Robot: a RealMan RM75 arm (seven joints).
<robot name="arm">
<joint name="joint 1" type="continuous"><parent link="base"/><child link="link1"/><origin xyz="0 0 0.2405"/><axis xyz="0 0 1"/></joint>
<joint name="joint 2" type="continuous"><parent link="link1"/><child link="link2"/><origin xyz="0 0 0"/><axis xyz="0 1 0"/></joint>
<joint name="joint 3" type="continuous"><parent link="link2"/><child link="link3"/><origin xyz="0 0 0.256"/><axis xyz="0 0 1"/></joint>
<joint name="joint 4" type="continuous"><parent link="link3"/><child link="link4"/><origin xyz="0 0 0"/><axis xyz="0 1 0"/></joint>
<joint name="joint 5" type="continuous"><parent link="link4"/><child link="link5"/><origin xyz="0 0 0.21"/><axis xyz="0 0 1"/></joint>
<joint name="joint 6" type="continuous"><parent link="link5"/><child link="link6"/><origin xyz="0 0 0"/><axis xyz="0 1 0"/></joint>
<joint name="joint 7" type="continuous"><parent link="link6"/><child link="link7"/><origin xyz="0 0 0.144"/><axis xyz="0 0 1"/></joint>
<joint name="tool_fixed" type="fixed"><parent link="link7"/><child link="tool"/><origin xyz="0 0 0"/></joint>
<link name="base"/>
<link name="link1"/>
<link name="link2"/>
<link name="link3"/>
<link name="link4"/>
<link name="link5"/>
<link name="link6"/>
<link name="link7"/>
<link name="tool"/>
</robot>
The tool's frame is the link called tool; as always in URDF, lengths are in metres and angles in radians. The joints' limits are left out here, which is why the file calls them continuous.
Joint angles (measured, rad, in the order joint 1, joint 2, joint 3, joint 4, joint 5, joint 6, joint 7), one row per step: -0.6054 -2.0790 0.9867 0.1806 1.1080 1.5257 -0.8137; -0.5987 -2.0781 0.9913 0.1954 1.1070 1.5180 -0.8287; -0.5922 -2.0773 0.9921 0.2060 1.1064 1.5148 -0.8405; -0.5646 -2.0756 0.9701 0.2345 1.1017 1.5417 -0.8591; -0.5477 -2.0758 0.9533 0.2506 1.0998 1.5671 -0.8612; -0.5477 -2.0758 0.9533 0.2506 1.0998 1.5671 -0.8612; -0.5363 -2.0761 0.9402 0.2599 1.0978 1.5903 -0.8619; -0.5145 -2.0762 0.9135 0.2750 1.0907 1.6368 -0.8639; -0.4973 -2.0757 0.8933 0.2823 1.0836 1.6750 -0.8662; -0.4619 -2.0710 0.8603 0.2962 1.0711 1.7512 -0.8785; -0.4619 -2.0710 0.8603 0.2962 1.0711 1.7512 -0.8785; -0.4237 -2.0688 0.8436 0.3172 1.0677 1.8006 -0.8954; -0.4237 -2.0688 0.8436 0.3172 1.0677 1.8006 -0.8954; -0.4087 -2.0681 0.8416 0.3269 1.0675 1.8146 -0.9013; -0.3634 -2.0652 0.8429 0.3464 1.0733 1.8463 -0.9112; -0.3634 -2.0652 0.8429 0.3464 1.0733 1.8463 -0.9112; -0.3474 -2.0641 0.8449 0.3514 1.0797 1.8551 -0.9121; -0.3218 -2.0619 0.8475 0.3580 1.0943 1.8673 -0.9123; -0.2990 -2.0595 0.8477 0.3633 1.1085 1.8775 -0.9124; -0.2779 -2.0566 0.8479 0.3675 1.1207 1.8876 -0.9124
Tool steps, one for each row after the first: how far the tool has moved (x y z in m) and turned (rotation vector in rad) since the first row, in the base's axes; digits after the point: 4 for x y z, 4 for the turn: -0.0012 0.0008 0.0016 -0.0029 0.0016 0.0067; -0.0026 0.0010 0.0033 -0.0040 -0.0002 0.0130; -0.0070 -0.0020 0.0132 0.0194 -0.0304 0.0169; -0.0089 -0.0051 0.0195 0.0405 -0.0494 0.0098; -0.0089 -0.0051 0.0195 0.0405 -0.0494 0.0098; -0.0100 -0.0079 0.0241 0.0560 -0.0661 0.0015; -0.0125 -0.0136 0.0336 0.0880 -0.1008 -0.0126; -0.0151 -0.0189 0.0407 0.1115 -0.1292 -0.0221; -0.0211 -0.0309 0.0547 0.1489 -0.1794 -0.0428; -0.0211 -0.0309 0.0547 0.1489 -0.1794 -0.0428; -0.0280 -0.0426 0.0638 0.1670 -0.2047 -0.0521; -0.0280 -0.0426 0.0638 0.1670 -0.2047 -0.0521; -0.0306 -0.0469 0.0664 0.1706 -0.2087 -0.0546; -0.0395 -0.0605 0.0705 0.1714 -0.2091 -0.0523; -0.0395 -0.0605 0.0705 0.1714 -0.2091 -0.0523; -0.0428 -0.0656 0.0708 0.1677 -0.2047 -0.0502; -0.0482 -0.0738 0.0707 0.1589 -0.1946 -0.0450; -0.0532 -0.0812 0.0709 0.1515 -0.1852 -0.0387; -0.0579 -0.0882 0.0712 0.1450 -0.1771 -0.0326
